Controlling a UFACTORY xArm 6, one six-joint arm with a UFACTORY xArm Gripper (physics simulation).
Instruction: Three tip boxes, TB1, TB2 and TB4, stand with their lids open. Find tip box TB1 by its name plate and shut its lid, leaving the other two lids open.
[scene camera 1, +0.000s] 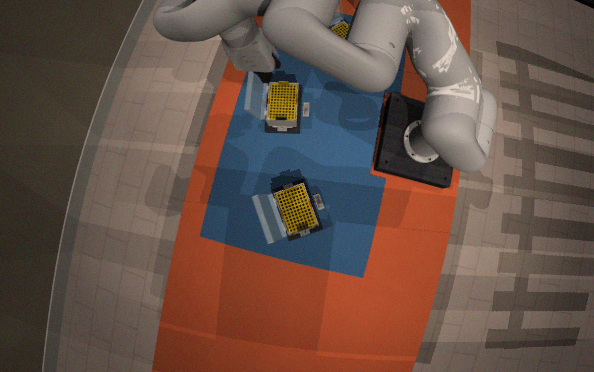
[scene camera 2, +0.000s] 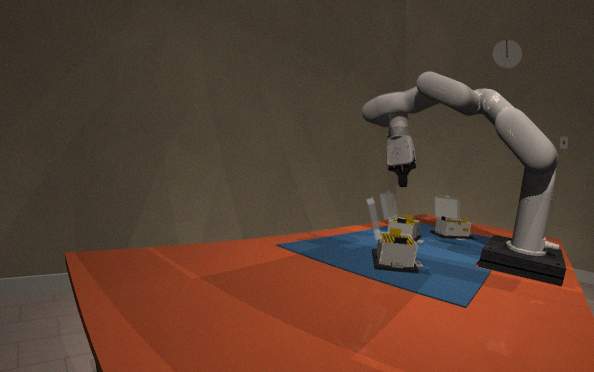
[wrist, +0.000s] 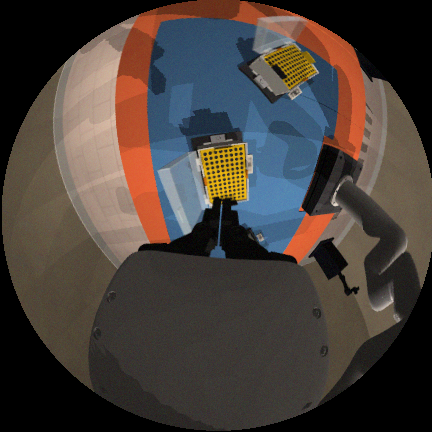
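Pixels of known places: gripper, between the fingertips: (scene camera 1: 268, 78) (scene camera 2: 403, 186) (wrist: 220, 209); arm's base, origin of its link: (scene camera 1: 422, 141) (scene camera 2: 525, 249) (wrist: 340, 189).
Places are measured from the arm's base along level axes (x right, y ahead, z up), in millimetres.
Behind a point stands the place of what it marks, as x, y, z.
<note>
The middle tip box (scene camera 1: 283, 102) {13, 421, 7} (scene camera 2: 404, 230) (wrist: 225, 172) {24, 425, 6} has a yellow rack and its clear lid (scene camera 1: 255, 95) {2, 494, 48} (scene camera 2: 388, 205) {14, 498, 51} (wrist: 182, 192) {12, 500, 58} stands open on its left in scene camera 1. The near tip box (scene camera 1: 297, 209) (scene camera 2: 397, 253) {-325, 285, -14} also has its lid (scene camera 1: 269, 218) {-313, 373, 45} (scene camera 2: 374, 219) {-361, 340, 59} open. The far tip box (scene camera 1: 340, 30) {304, 308, 7} (scene camera 2: 453, 228) (wrist: 290, 70) {250, 315, 6} has its lid (scene camera 2: 446, 207) {319, 367, 52} (wrist: 279, 32) open; the arm partly hides it in scene camera 1. Name plates show beside boxes, but their lettering is too small to read. My gripper (scene camera 1: 263, 77) {24, 454, 122} (scene camera 2: 403, 184) {24, 454, 122} (wrist: 220, 209) {24, 454, 122} is shut and empty, above the boxes' lids.
The boxes stand on a blue mat (scene camera 1: 330, 155) {-96, 255, -51} (scene camera 2: 330, 250) {-331, 472, -51} (wrist: 200, 65) {243, 474, -51} on the orange table (scene camera 1: 265, 320) {-620, 328, -54} (scene camera 2: 225, 310) {-743, 338, -54}. The robot's black base (scene camera 1: 395, 120) {40, 93, 4} (scene camera 2: 522, 265) {-109, -2, -24} (wrist: 322, 182) {12, 119, -11} stands at the right. In the wrist view, the gripper body hides most of the near box.
</note>
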